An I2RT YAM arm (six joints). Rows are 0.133 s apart.
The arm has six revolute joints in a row. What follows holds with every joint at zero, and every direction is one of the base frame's.
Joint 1 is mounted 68.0 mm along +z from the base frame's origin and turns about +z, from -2.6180 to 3.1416 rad.
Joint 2 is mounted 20.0 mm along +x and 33.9 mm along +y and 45.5 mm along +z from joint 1 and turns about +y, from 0.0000 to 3.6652 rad.
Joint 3 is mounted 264.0 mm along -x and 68.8 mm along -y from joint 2 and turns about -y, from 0.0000 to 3.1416 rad.
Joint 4 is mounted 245.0 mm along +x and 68.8 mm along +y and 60.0 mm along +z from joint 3 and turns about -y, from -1.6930 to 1.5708 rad.
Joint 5 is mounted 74.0 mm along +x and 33.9 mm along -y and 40.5 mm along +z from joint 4 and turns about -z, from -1.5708 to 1.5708 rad.
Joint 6 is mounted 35.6 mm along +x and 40.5 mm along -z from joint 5 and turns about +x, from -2.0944 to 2.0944 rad.
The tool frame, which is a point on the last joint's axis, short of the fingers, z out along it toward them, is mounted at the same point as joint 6; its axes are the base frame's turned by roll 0.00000, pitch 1.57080 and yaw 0.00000 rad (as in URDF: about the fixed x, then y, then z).
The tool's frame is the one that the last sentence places.
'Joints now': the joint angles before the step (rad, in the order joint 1, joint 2, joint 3, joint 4, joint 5, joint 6). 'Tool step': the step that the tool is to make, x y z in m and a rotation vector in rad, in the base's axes. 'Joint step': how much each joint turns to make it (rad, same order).
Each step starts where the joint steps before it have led.
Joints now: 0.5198, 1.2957, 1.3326, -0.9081, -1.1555, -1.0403
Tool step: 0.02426, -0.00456, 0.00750, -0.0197, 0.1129, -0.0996
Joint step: -0.0603, 0.0674, 0.0778, 0.0015, -0.0016, 0.1320
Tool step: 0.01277, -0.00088, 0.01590, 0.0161, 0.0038, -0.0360
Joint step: -0.0236, 0.0412, 0.0864, 0.0042, -0.0036, 0.0501
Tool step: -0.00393, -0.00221, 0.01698, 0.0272, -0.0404, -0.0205
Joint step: -0.0008, -0.0219, 0.0305, 0.0392, 0.0090, 0.0475
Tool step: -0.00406, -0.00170, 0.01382, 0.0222, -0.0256, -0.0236
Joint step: 0.0014, -0.0204, 0.0202, 0.0425, 0.0137, 0.0555
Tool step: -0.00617, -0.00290, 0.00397, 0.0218, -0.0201, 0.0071
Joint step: -0.0008, -0.0280, -0.0165, 0.0261, -0.0130, 0.0112
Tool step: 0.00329, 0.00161, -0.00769, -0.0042, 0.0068, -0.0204
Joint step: 0.0013, -0.0051, -0.0410, 0.0527, 0.0186, 0.0271
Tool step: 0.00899, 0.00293, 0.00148, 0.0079, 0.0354, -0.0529
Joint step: -0.0024, 0.0151, -0.0012, 0.0802, 0.0316, 0.1031
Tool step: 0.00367, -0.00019, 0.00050, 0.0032, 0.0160, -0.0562
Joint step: -0.0037, -0.0044, -0.0153, 0.0600, 0.0418, 0.0706
